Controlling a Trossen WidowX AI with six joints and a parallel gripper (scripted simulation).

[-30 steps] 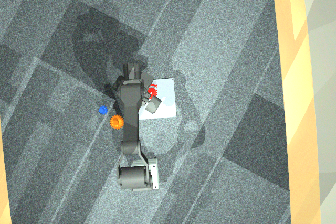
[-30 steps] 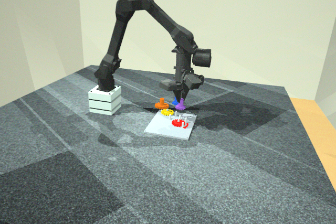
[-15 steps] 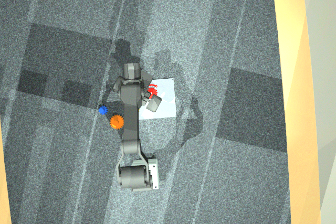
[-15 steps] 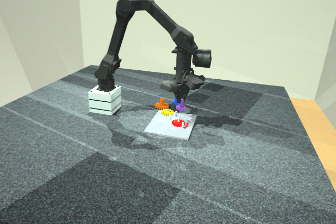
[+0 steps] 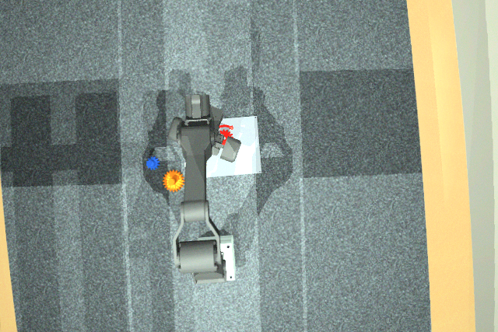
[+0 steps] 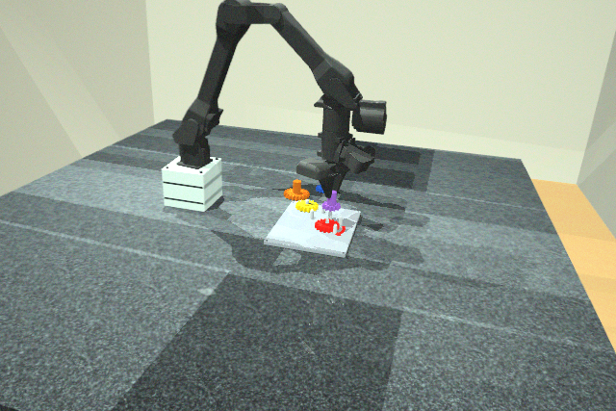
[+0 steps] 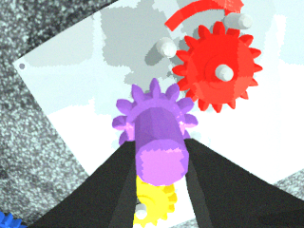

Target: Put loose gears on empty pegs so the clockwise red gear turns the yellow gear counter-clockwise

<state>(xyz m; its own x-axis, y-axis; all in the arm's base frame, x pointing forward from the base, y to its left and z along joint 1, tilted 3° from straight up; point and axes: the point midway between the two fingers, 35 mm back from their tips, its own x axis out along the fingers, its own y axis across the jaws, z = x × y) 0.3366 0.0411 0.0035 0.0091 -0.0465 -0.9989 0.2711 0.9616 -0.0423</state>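
Now: the red gear 5 cm below my gripper tip, 4 cm to the right of it and 1 cm ahead of it. The rest, counted from my gripper tip: white arrow (9 cm behind, 6 cm below, 5 cm to the left); then purple gear (1 cm below); then yellow striped gear (7 cm behind, 5 cm below, 3 cm to the left).
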